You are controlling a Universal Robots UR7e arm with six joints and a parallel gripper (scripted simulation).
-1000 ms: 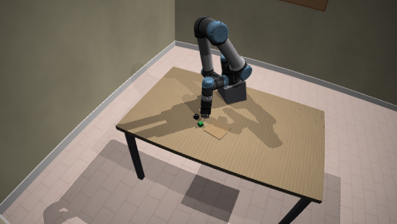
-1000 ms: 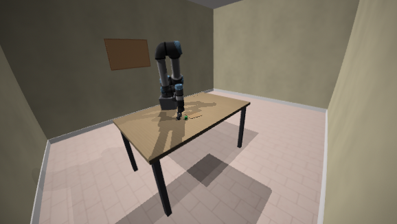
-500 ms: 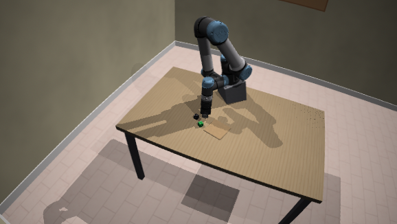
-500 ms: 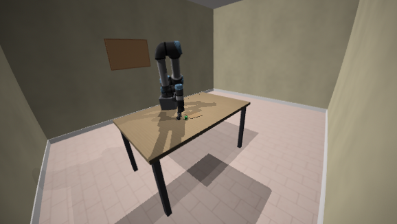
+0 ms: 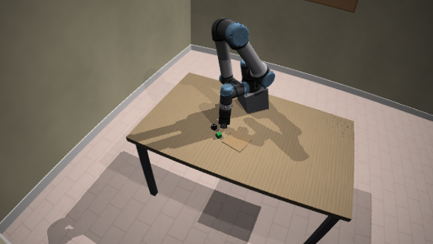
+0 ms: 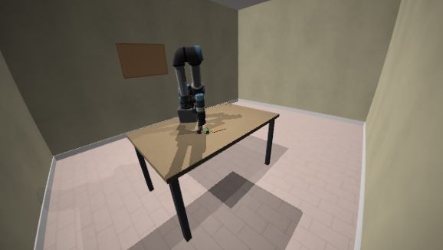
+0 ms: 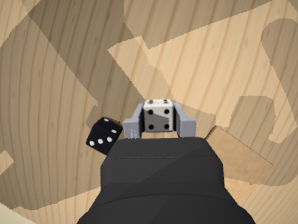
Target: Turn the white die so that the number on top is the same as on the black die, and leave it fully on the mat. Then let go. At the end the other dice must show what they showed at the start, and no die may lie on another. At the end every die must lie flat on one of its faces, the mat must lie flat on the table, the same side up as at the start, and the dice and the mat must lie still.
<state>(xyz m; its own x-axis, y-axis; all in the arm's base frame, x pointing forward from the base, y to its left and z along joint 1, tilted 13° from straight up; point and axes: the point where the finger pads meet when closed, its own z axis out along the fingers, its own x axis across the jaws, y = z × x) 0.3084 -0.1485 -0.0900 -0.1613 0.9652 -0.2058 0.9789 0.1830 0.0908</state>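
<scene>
My gripper is now 110 mm to the right of the tan mat, 100 mm short of it and 20 mm above it. Also, from my hand: green die: 100 mm ahead, 10 mm to the right; black die: 60 mm to the right, 30 mm ahead; white die: right at my hand.
</scene>
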